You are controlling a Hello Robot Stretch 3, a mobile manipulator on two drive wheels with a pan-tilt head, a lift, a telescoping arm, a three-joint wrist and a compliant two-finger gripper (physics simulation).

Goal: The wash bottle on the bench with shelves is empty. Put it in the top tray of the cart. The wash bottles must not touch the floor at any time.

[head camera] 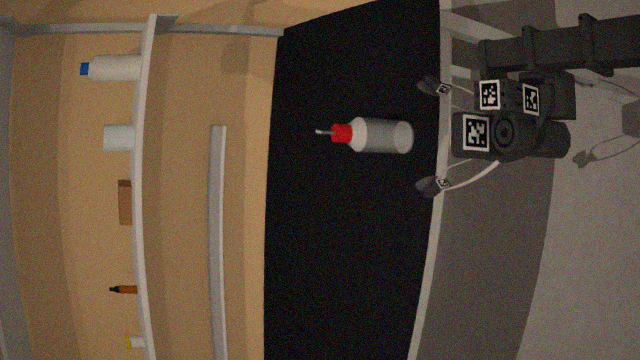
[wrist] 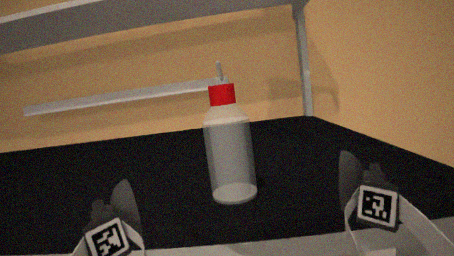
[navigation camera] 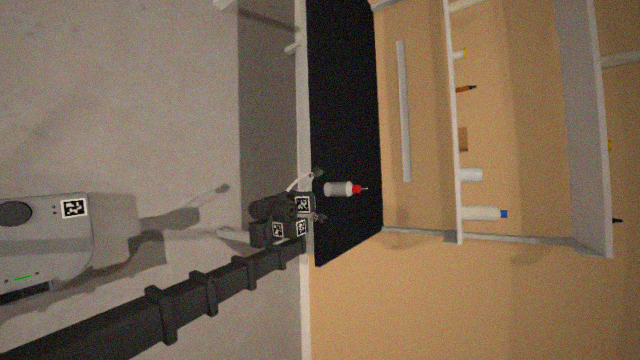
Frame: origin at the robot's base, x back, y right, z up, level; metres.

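Seen in the pictures: gripper, fingertip midpoint: (head camera: 421, 135) (navigation camera: 322, 194); robot's base, origin of the base link: (navigation camera: 13, 212).
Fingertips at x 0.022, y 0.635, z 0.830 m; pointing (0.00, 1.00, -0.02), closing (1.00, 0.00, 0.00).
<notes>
Offsets run from my fingertips to a thing's middle. Level surfaces: height alone.
The wash bottle {dx -0.001, dy +0.149, dz +0.019 m} (head camera: 380, 135) (navigation camera: 338, 189) (wrist: 231, 155), whitish and see-through with a red cap and a thin spout, stands upright on the black bench top {dz -0.068 m} (head camera: 350, 260) (navigation camera: 345, 100) (wrist: 165, 200). My gripper (head camera: 427, 136) (navigation camera: 319, 195) (wrist: 236, 185) is open and empty. It is at the bench's front edge and points at the bottle. In the wrist view the bottle shows between the two spread fingers and a little beyond them; in the head view its base is a short way past the fingertips. The fingers do not touch it. The cart does not show in these views.
A shelf board (head camera: 140, 200) (navigation camera: 454, 110) (wrist: 150, 22) above the bench holds a blue-capped bottle {dx +0.180, dy +0.642, dz +0.478 m} (head camera: 115, 68) (navigation camera: 480, 213), a pale cylinder {dx -0.006, dy +0.636, dz +0.434 m} (head camera: 118, 138) (navigation camera: 471, 175), a brown block {dx -0.183, dy +0.733, dz +0.409 m} (head camera: 125, 202) and small items. A grey rail (head camera: 216, 225) (wrist: 125, 96) runs behind. A shelf post (wrist: 304, 65) stands behind right.
</notes>
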